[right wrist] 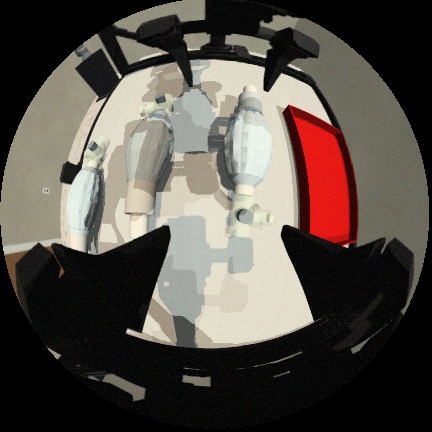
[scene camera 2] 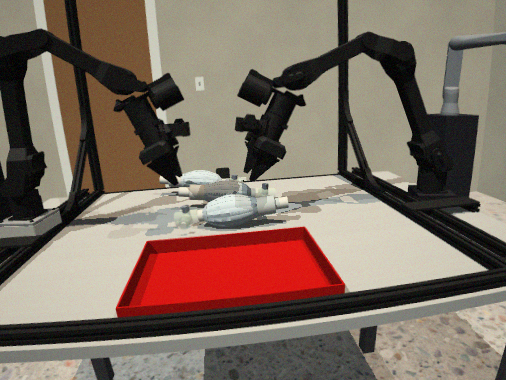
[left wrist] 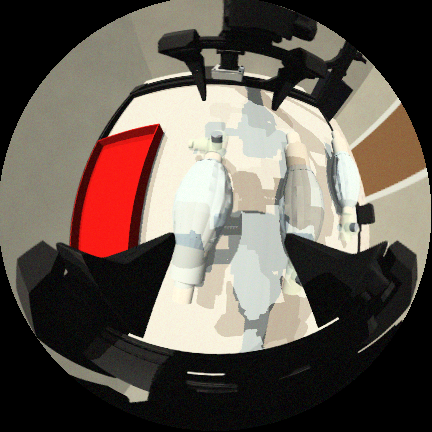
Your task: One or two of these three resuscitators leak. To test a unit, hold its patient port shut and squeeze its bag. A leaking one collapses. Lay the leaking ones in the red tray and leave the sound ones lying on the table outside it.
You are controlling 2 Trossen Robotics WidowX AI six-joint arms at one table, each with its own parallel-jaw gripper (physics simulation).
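Places are measured from the left arm's base along level axes (x left, y back, z up), in metres.
Where they show: left gripper, fingertip midpoint: [right wrist: 229, 85] [scene camera 2: 248, 176] [left wrist: 232, 239]; right gripper, fingertip midpoint: [right wrist: 228, 231] [scene camera 2: 178, 180] [left wrist: 239, 102]; left arm's base, origin of the base link: [right wrist: 216, 44] [scene camera 2: 431, 189]; right arm's base, origin of the base link: [scene camera 2: 28, 215] [left wrist: 228, 67].
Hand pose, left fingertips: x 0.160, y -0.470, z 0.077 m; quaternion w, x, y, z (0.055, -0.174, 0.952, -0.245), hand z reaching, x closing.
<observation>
Things, the pixels of their centre, and the offset from my left fingertips. "*": a spot on its surface instead.
- red tray, body centre: [scene camera 2: 229, 267] [left wrist: 102, 193] [right wrist: 332, 175] dz -0.090, dx +0.264, dy +0.020 m
- small black block, surface spot: [right wrist: 70, 172] [left wrist: 364, 212] [scene camera 2: 222, 175] * dz -0.072, dx -0.311, dy -0.161 m
Three resuscitators lie side by side on the table, outside the red tray [scene camera 2: 240, 270] [left wrist: 110, 195] [right wrist: 327, 175]. The near pale-blue one [scene camera 2: 230, 210] [left wrist: 200, 200] [right wrist: 248, 145] is beside the tray, the greyish shaded middle one [scene camera 2: 220, 189] [left wrist: 302, 195] [right wrist: 148, 147] behind it, and the far one [scene camera 2: 200, 177] [left wrist: 346, 175] [right wrist: 83, 200] at the back. No bag looks collapsed. My left gripper [scene camera 2: 252, 178] [left wrist: 232, 239] [right wrist: 229, 85] and right gripper [scene camera 2: 177, 182] [right wrist: 226, 227] [left wrist: 239, 103] are open and empty, pointing down above the resuscitators, tips apart from them.
The tray is at the table's front. A small black block [scene camera 2: 222, 172] [left wrist: 366, 213] [right wrist: 70, 172] stands behind the far resuscitator. Black frame rails [scene camera 2: 240, 310] edge the table. A dark cabinet [scene camera 2: 457, 155] stands at the back right in scene camera 2.
</observation>
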